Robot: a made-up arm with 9 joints. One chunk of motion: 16 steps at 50 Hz.
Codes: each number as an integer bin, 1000 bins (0 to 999) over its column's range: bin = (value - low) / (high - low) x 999, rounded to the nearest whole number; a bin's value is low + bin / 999 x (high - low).
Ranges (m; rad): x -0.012..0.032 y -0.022..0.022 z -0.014..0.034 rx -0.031..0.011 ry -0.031..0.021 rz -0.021..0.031
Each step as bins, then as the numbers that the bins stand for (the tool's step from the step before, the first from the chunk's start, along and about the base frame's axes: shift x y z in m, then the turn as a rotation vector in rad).
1 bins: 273 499 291 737 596 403
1 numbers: 0.00002 -0.00002 -0.00002 -0.00002 0.00002 -0.00002
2 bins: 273 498 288 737 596 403
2 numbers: 0.00002 -0.00007 -0.00016 -0.00002 0.00002 -0.00002
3 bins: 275 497 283 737 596 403
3 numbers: 0.00011 -0.00011 -0.00040 -0.00002 0.00002 -0.00002
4 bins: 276 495 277 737 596 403
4 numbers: 0.00016 -0.00020 -0.00069 -0.00002 0.00002 -0.00002
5 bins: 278 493 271 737 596 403
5 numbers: 0.00024 -0.00029 -0.00098 -0.00002 0.00002 -0.00002
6 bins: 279 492 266 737 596 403
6 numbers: 0.00029 -0.00033 -0.00122 -0.00002 0.00002 -0.00002
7 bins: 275 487 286 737 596 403
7 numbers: 0.00011 -0.00055 -0.00026 -0.00002 0.00002 -0.00002
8 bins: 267 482 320 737 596 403
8 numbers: -0.00024 -0.00077 0.00138 -0.00002 0.00002 -0.00002
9 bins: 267 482 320 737 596 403
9 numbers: -0.00024 -0.00077 0.00138 -0.00002 0.00002 -0.00002
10 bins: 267 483 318 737 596 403
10 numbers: -0.00024 -0.00073 0.00128 -0.00002 0.00002 -0.00002
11 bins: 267 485 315 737 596 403
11 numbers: -0.00024 -0.00064 0.00114 -0.00002 0.00002 -0.00002
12 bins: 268 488 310 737 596 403
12 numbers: -0.00020 -0.00051 0.00089 -0.00002 0.00002 -0.00002
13 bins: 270 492 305 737 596 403
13 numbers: -0.00011 -0.00033 0.00065 -0.00002 0.00002 -0.00002
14 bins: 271 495 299 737 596 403
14 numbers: -0.00006 -0.00020 0.00037 -0.00002 0.00002 -0.00002
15 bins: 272 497 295 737 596 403
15 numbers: -0.00002 -0.00011 0.00017 -0.00002 0.00002 -0.00002
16 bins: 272 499 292 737 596 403
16 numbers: -0.00002 -0.00002 0.00003 -0.00002 0.00002 -0.00002
